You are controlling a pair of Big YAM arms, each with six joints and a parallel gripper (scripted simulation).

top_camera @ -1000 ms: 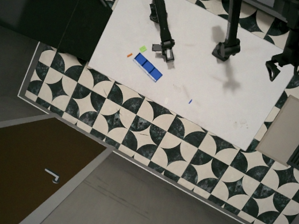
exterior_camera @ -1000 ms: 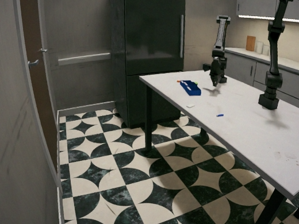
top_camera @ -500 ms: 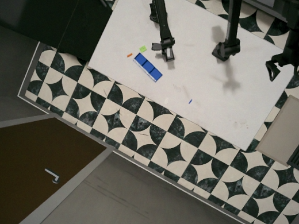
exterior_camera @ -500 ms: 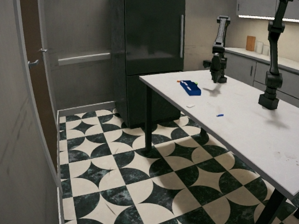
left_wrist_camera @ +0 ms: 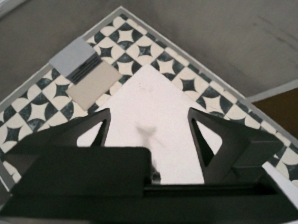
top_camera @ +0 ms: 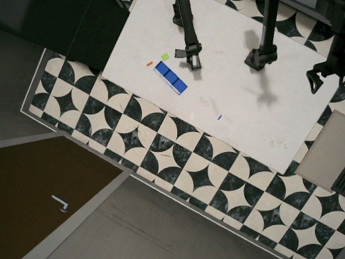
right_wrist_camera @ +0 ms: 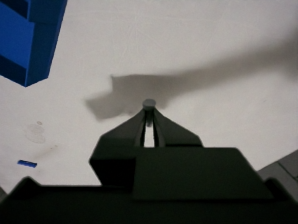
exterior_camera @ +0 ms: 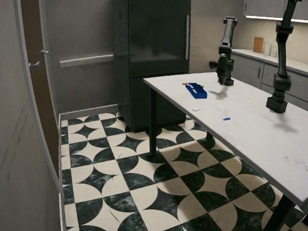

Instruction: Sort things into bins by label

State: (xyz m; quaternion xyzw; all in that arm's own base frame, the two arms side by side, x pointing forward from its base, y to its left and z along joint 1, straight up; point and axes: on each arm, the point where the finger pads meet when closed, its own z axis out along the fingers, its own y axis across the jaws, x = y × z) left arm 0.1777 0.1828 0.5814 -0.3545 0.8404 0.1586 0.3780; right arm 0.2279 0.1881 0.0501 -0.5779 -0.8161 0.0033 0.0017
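Right now the green piece is 60 mm ahead of my right hand, 190 mm to the right of it and 70 mm below it. Also, from my right hand: orange cylinder (150 mm ahead, 260 mm to the right, 70 mm below); then white piece (320 mm ahead, 180 mm to the left, 80 mm below); then tiny grey piece (10 mm to the right).
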